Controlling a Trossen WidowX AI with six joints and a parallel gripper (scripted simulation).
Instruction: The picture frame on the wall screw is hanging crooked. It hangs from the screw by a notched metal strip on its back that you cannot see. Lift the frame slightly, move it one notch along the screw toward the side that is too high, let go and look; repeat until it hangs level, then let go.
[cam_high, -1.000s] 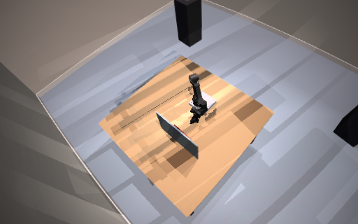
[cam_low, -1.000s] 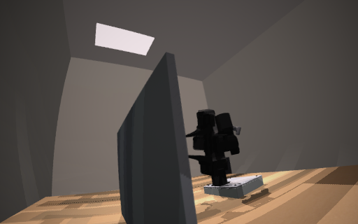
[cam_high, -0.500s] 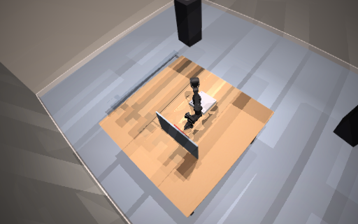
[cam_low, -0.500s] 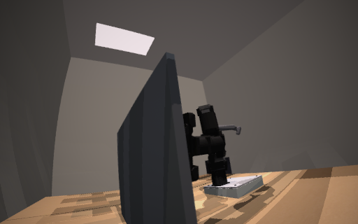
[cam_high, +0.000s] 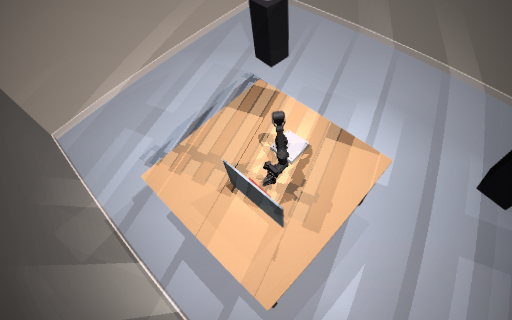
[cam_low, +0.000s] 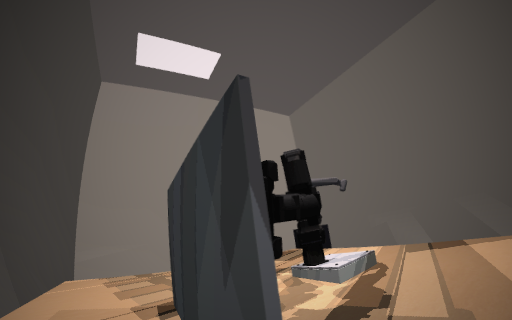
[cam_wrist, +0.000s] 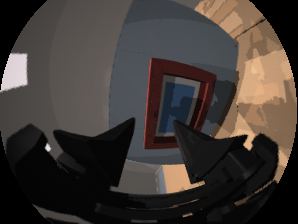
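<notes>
Now: the red picture frame 5 cm below my gripper tip and 5 cm ahead of it. Also, from my gripper tip: grey wall panel (6 cm below, 6 cm ahead, 1 cm to the right).
</notes>
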